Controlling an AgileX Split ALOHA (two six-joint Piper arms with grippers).
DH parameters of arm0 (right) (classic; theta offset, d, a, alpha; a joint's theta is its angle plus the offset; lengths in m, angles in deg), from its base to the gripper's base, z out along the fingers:
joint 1: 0 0.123 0 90
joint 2: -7.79 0 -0.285 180
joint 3: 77.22 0 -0.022 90
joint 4: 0 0.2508 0 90
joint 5: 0 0 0.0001 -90
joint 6: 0 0.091 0 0
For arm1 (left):
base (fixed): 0 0 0 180
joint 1: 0 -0.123 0 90
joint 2: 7.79 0 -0.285 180
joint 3: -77.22 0 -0.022 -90
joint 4: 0 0.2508 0 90
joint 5: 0 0 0.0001 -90
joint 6: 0 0.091 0 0
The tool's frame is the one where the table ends.
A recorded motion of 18 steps. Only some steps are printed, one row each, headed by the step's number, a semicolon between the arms.
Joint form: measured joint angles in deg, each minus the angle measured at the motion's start. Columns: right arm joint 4, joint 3, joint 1, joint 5, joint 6, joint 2; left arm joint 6, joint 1, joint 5, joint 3, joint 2, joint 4.
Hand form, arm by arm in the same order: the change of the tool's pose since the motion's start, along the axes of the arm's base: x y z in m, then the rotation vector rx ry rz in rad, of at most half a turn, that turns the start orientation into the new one. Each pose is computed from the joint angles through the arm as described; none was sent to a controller.
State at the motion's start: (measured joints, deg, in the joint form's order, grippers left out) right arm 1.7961 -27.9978 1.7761 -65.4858 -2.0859 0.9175; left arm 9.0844 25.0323 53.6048 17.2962 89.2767 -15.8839
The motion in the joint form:
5: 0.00 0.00 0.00 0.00 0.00 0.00; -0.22 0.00 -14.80 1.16 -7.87 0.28
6: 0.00 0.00 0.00 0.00 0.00 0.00; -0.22 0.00 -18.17 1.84 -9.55 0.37
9: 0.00 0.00 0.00 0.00 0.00 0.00; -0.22 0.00 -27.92 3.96 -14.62 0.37
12: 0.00 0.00 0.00 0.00 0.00 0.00; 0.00 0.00 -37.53 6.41 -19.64 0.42
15: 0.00 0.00 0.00 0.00 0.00 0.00; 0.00 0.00 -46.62 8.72 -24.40 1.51
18: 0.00 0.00 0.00 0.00 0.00 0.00; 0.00 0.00 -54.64 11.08 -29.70 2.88
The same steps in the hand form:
5: 0.0000 0.0000 0.0000 0.0000 0.0000 0.0000; -0.0087 -0.0011 0.0146 -0.0192 0.1087 -0.0355
6: 0.0000 0.0000 0.0000 0.0000 0.0000 0.0000; -0.0097 -0.0020 0.0193 -0.0236 0.1279 -0.0455
9: 0.0000 0.0000 0.0000 0.0000 0.0000 0.0000; -0.0140 -0.0040 0.0350 -0.0391 0.1779 -0.0739
12: 0.0000 0.0000 0.0000 0.0000 0.0000 0.0000; -0.0197 -0.0055 0.0531 -0.0490 0.2184 -0.1081
15: 0.0000 0.0000 0.0000 0.0000 0.0000 0.0000; -0.0279 -0.0061 0.0707 -0.0421 0.2510 -0.1508
18: 0.0000 0.0000 0.0000 0.0000 0.0000 0.0000; -0.0389 -0.0044 0.0920 -0.0324 0.2527 -0.1906

